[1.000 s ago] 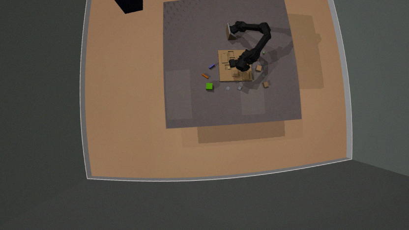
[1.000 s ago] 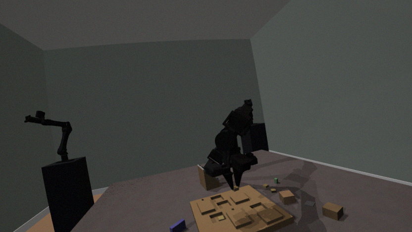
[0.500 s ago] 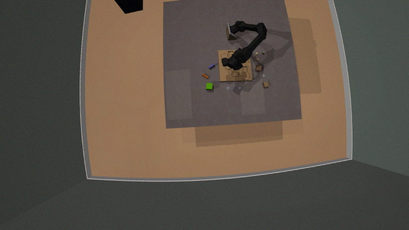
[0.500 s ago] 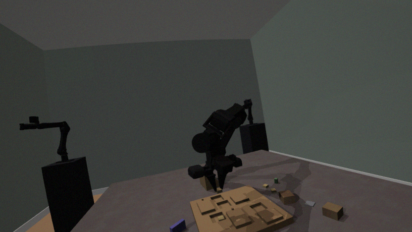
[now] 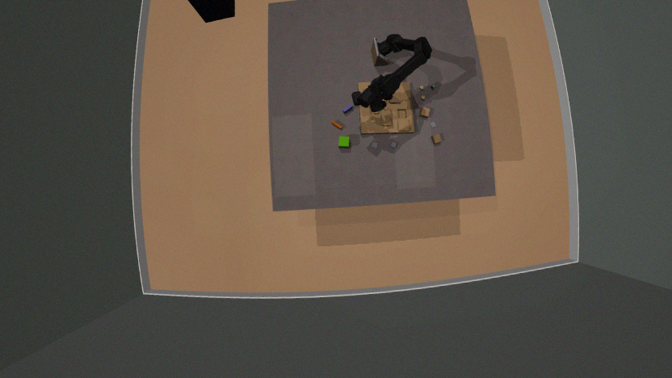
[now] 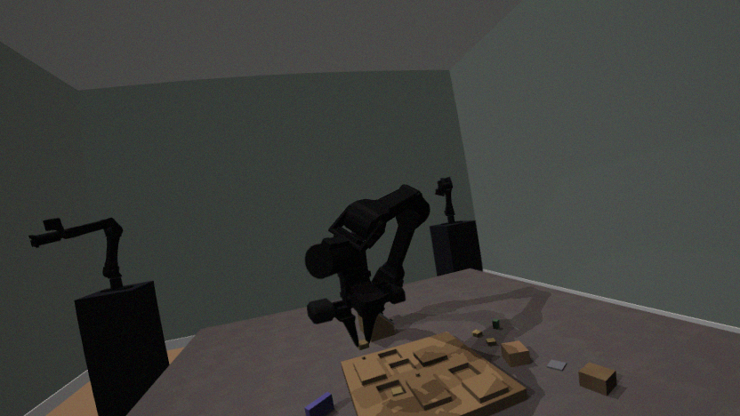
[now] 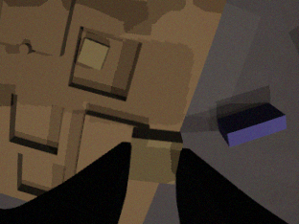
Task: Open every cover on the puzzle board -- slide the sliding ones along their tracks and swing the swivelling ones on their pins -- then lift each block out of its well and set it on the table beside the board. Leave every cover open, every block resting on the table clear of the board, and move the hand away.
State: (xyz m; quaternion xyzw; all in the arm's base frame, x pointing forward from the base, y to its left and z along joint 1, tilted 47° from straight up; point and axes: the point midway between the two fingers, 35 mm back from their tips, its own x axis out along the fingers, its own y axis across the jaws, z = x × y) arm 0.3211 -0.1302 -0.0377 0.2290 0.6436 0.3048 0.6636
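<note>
My gripper tip is 110 mm above the purple piece, 100 mm to the left of it and 10 mm past it. Also, from my gripper tip: orange stick (170 mm to the right, 110 mm below, 70 mm ahead); then green cube (170 mm ahead, 150 mm to the right, 100 mm below); then tiny green piece (410 mm to the left, 110 mm below, 110 mm behind).
</note>
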